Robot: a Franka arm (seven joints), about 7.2 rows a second.
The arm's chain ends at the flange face. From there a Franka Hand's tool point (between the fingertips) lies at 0.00 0.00 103.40 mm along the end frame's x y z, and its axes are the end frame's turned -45 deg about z.
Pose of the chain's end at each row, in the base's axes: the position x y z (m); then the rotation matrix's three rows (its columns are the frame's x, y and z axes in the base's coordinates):
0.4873 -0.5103 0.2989; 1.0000 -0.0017 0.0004; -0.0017 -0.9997 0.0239; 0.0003 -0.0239 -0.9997
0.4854 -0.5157 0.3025; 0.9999 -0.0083 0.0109; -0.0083 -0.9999 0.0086; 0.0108 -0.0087 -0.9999
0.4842 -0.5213 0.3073; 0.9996 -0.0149 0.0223; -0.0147 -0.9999 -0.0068; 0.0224 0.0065 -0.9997
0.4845 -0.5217 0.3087; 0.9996 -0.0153 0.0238; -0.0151 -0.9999 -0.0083; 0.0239 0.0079 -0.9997
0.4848 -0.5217 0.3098; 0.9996 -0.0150 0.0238; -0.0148 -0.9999 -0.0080; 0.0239 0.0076 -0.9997
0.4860 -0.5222 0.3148; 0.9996 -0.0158 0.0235; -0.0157 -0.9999 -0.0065; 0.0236 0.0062 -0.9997
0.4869 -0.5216 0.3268; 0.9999 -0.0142 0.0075; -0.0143 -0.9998 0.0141; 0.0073 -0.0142 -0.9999
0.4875 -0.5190 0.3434; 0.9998 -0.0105 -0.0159; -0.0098 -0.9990 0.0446; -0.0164 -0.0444 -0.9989
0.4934 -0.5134 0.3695; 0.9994 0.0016 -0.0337; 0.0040 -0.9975 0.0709; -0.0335 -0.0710 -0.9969
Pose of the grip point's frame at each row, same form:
0.4873 -0.5078 0.1955; 0.7083 0.7059 0.0004; 0.7057 -0.7081 0.0239; 0.0171 -0.0167 -0.9997
0.4865 -0.5148 0.1991; 0.7129 0.7012 0.0109; 0.7012 -0.7129 0.0086; 0.0138 0.0015 -0.9999
0.4865 -0.5220 0.2039; 0.7174 0.6963 0.0223; 0.6966 -0.7174 -0.0068; 0.0112 0.0204 -0.9997
0.4870 -0.5226 0.2053; 0.7176 0.6960 0.0238; 0.6964 -0.7177 -0.0083; 0.0113 0.0225 -0.9997
0.4873 -0.5225 0.2064; 0.7174 0.6962 0.0238; 0.6966 -0.7175 -0.0080; 0.0115 0.0223 -0.9997
0.4884 -0.5229 0.2114; 0.7180 0.6957 0.0235; 0.6959 -0.7181 -0.0065; 0.0123 0.0211 -0.9997
0.4877 -0.5201 0.2234; 0.7171 0.6970 0.0075; 0.6969 -0.7171 0.0141; 0.0152 -0.0049 -0.9999
0.4859 -0.5144 0.2401; 0.7144 0.6995 -0.0159; 0.6995 -0.7133 0.0446; 0.0198 -0.0430 -0.9989
0.4899 -0.5061 0.2664; 0.7056 0.7078 -0.0337; 0.7082 -0.7025 0.0709; 0.0265 -0.0739 -0.9969

